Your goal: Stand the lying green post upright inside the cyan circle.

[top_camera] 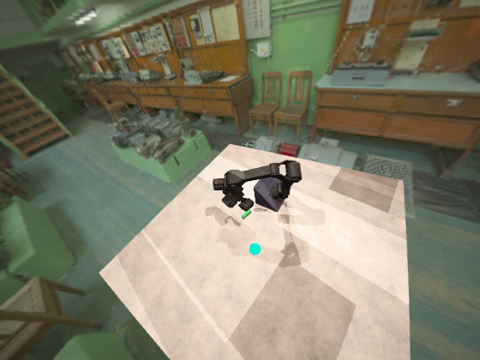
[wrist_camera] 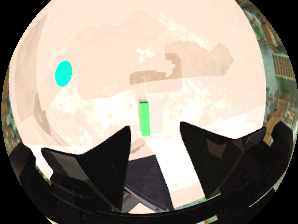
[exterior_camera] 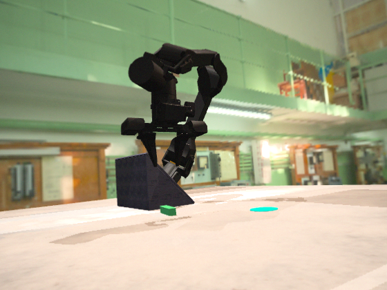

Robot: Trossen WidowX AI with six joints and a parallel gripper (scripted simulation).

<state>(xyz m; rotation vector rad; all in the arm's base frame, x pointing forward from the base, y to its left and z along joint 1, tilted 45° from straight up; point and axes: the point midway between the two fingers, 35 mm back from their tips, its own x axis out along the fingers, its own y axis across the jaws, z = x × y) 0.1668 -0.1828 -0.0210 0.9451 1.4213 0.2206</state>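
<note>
Now: gripper tip 3 cm past the green post, 2 cm to the right of it and 10 cm above it. The rest, counted from my gripper tip: cyan circle 15 cm ahead, 14 cm to the left, 11 cm below.
</note>
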